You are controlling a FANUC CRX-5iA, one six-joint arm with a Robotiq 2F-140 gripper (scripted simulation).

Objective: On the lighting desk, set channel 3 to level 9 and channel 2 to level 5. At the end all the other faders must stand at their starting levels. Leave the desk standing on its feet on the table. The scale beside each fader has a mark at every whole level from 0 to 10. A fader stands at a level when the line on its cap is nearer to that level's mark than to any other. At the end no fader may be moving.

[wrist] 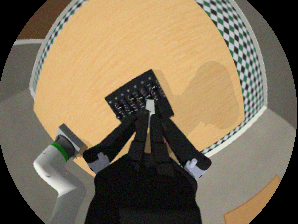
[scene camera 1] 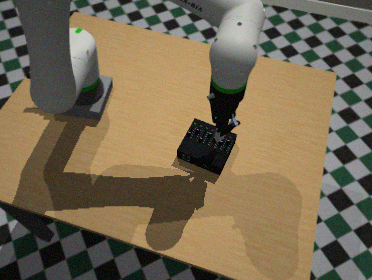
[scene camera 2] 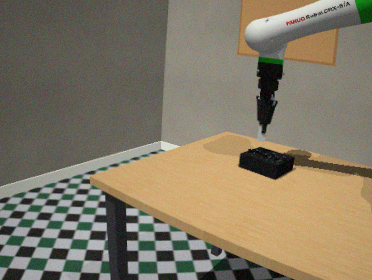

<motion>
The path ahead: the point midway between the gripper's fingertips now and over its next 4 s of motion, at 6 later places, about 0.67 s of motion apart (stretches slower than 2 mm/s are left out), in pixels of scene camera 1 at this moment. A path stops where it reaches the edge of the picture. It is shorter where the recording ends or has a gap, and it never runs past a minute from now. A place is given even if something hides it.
My gripper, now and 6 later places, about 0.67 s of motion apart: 219, 138; 219, 130; 219, 126; 218, 127; 218, 128; 218, 129; 218, 131
</motion>
